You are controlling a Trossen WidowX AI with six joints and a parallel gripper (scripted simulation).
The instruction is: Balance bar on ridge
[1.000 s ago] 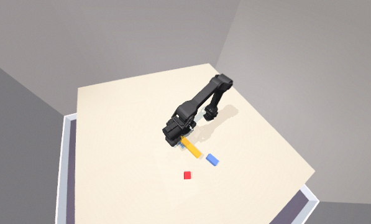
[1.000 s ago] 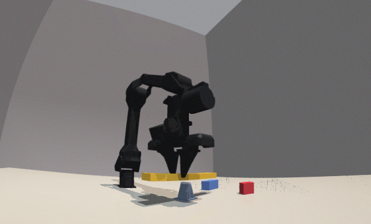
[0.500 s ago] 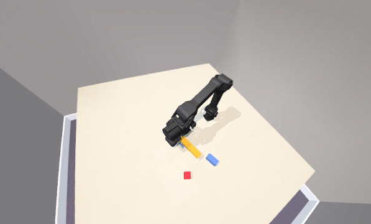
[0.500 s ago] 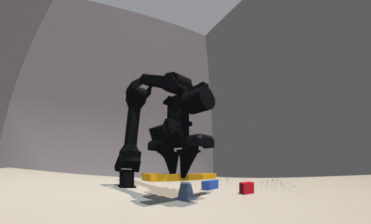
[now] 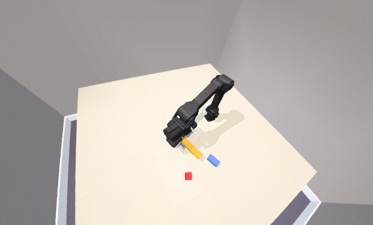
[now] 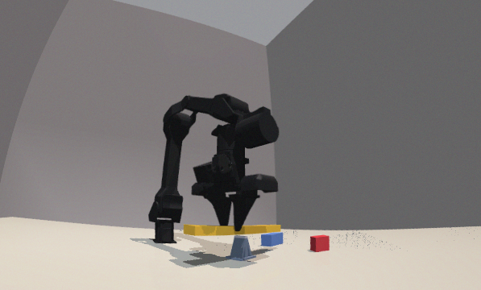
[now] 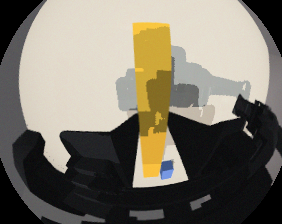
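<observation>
Right now my gripper tip is 1 cm past the yellow bar and 3 cm to the right of it. Round my gripper tip: blue block 12 cm behind, 19 cm to the left, 4 cm below; red cube 5 cm ahead, 20 cm to the left, 4 cm below.
</observation>
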